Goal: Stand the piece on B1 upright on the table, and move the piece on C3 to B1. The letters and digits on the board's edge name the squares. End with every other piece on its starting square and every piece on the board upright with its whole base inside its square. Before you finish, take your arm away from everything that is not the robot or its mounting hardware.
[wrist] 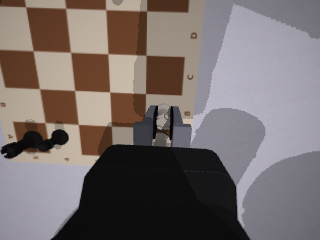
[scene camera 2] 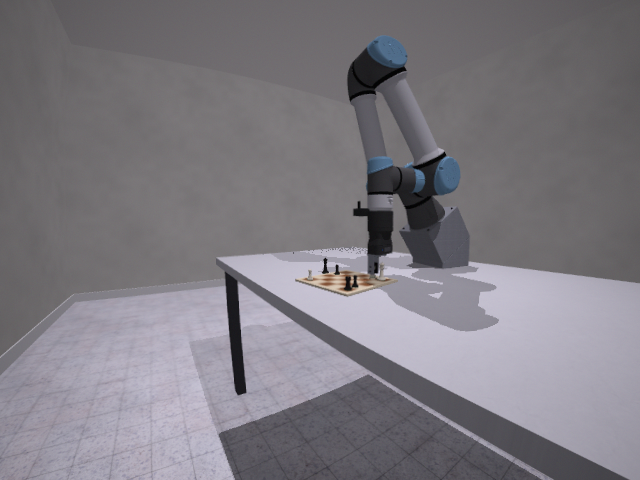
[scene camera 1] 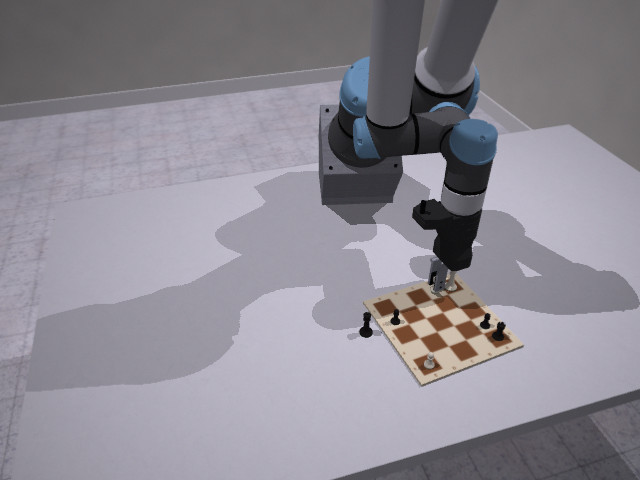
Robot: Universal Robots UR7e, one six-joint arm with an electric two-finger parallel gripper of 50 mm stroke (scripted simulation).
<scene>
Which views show my gripper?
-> The wrist view, scene camera 2 and scene camera 1: all of them.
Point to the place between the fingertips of my gripper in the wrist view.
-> At 163,116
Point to a chessboard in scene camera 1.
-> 447,324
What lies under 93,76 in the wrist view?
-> A chessboard.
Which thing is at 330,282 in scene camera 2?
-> A chessboard.
</scene>
